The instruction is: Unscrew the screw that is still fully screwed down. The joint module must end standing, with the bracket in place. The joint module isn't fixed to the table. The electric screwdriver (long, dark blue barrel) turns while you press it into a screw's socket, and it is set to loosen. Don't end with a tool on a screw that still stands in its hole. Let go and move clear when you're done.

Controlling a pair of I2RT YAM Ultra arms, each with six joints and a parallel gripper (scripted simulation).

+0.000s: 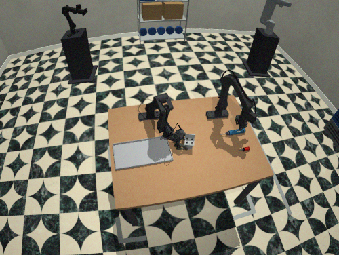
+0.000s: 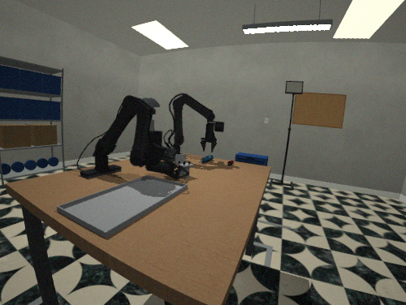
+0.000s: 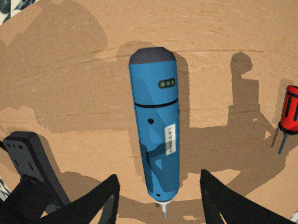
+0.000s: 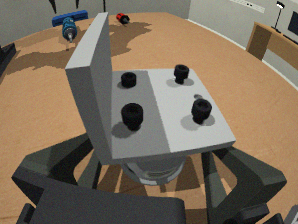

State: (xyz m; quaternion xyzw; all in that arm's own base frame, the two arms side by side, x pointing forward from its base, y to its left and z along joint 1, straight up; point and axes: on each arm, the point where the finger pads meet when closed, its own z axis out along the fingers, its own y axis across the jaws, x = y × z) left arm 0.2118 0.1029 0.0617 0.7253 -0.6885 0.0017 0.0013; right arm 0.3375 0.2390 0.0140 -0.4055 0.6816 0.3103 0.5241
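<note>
Now: right hand 10 mm past the screw, 20 mm to the right of it and 40 mm below it. From my right hand the other things lie so: red-handled screwdriver (60 mm ahead, 450 mm to the left, 10 mm below); grey l-shaped bracket (50 mm above); grey tray (40 mm ahead, 350 mm to the right, 20 mm below).
</note>
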